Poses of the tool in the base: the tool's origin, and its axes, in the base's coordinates. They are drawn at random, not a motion.
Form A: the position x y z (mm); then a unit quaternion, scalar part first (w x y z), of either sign.
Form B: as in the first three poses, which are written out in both.
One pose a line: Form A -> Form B
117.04 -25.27 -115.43 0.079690 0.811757 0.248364 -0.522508 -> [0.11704 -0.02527 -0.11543], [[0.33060 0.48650 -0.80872], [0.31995 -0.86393 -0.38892], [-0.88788 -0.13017 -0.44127]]
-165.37 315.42 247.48 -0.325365 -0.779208 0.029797 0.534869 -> [-0.16537 0.31542 0.24748], [[0.42605 0.30162 -0.85294], [-0.39449 -0.78650 -0.47518], [-0.81416 0.53893 -0.21611]]
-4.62 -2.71 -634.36 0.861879 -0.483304 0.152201 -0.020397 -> [-0.00462 -0.00271 -0.63436], [[0.95284 -0.11196 0.28207], [-0.18228 0.53200 0.82689], [-0.24264 -0.83931 0.48650]]
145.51 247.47 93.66 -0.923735 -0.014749 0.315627 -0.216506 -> [0.14551 0.24747 0.09366], [[0.70701 -0.40930 -0.57673], [0.39068 0.90582 -0.16392], [0.58950 -0.10942 0.80032]]
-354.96 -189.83 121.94 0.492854 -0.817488 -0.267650 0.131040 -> [-0.35496 -0.18983 0.12194], [[0.82238 0.30843 -0.47807], [0.56677 -0.37092 0.73566], [0.04958 -0.87595 -0.47985]]
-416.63 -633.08 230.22 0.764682 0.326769 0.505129 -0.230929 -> [-0.41663 -0.63308 0.23022], [[0.38303 0.68330 0.62161], [-0.02305 0.67979 -0.73305], [-0.92345 0.26645 0.27613]]
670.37 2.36 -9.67 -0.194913 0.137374 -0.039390 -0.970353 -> [0.67037 0.00236 -0.00967], [[-0.88627 -0.38909 -0.25125], [0.36745 -0.92091 0.13000], [-0.28196 0.02289 0.95915]]
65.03 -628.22 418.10 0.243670 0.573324 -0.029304 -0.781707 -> [0.06503 -0.62822 0.41810], [[-0.22385 0.34736 -0.91062], [-0.41456 -0.87953 -0.23359], [-0.88206 0.32522 0.34088]]
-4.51 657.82 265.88 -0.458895 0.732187 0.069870 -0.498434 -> [-0.00451 0.65782 0.26588], [[0.49336 -0.35514 -0.79402], [0.55977 -0.56907 0.60234], [-0.66577 -0.74164 -0.08196]]
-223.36 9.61 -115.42 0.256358 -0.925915 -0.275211 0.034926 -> [-0.22336 0.00961 -0.11542], [[0.84608 0.49174 -0.20578], [0.52755 -0.71708 0.45551], [0.07643 -0.49396 -0.86612]]
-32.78 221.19 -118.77 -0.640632 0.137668 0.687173 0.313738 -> [-0.03278 0.22119 -0.11877], [[-0.14128 0.59118 -0.79407], [-0.21278 0.76523 0.60757], [0.96683 0.25480 0.01768]]
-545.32 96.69 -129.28 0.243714 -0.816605 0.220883 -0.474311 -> [-0.54532 0.09669 -0.12928], [[0.45248 -0.12956 0.88231], [-0.59194 -0.78363 0.18850], [0.66698 -0.60757 -0.43127]]
